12 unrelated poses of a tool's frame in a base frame.
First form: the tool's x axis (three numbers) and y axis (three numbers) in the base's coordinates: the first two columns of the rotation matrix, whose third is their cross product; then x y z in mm.
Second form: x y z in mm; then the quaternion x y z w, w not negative. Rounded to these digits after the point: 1 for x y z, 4 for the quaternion.
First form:
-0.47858 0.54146 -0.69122 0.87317 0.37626 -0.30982 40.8 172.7 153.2
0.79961 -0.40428 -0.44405 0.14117 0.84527 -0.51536 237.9 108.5 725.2
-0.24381 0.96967 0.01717 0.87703 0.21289 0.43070 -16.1 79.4 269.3
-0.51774 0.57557 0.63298 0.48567 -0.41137 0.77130 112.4 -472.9 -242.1
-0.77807 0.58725 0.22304 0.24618 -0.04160 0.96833 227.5 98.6 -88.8
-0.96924 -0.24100 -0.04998 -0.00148 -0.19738 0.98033 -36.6 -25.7 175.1
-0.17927 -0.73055 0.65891 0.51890 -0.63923 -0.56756 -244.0 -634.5 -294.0
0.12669 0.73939 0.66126 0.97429 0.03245 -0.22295 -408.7 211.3 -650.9
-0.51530 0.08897 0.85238 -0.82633 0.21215 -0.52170 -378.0 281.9 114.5
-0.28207 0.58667 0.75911 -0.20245 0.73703 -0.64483 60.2 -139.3 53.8
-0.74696 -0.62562 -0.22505 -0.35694 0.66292 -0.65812 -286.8 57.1 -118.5
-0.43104 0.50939 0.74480 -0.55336 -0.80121 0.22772 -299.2 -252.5 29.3
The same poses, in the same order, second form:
40.8 172.7 153.2 0.4467 0.7918 -0.3352 0.2474
237.9 108.5 725.2 -0.2353 0.2796 -0.1484 0.9189
-16.1 79.4 269.3 0.6012 0.7680 0.1793 0.1292
112.4 -472.9 -242.1 0.4899 0.5415 0.6824 0.0329
227.5 98.6 -88.8 0.3065 0.6798 0.6534 0.1305
-36.6 -25.7 175.1 0.0964 -0.6287 -0.7677 0.0780
-244.0 -634.5 -294.0 -0.4915 0.1077 -0.7603 0.4108
-408.7 211.3 -650.9 -0.6728 -0.6368 -0.1765 0.3327
-378.0 281.9 114.5 0.2776 -0.6639 0.5629 0.4065
60.2 -139.3 53.8 -0.1323 -0.7260 0.3376 0.5843
-286.8 57.1 -118.5 -0.2778 0.8844 -0.3023 0.2222
-299.2 -252.5 29.3 0.4310 -0.0255 0.8455 0.3142

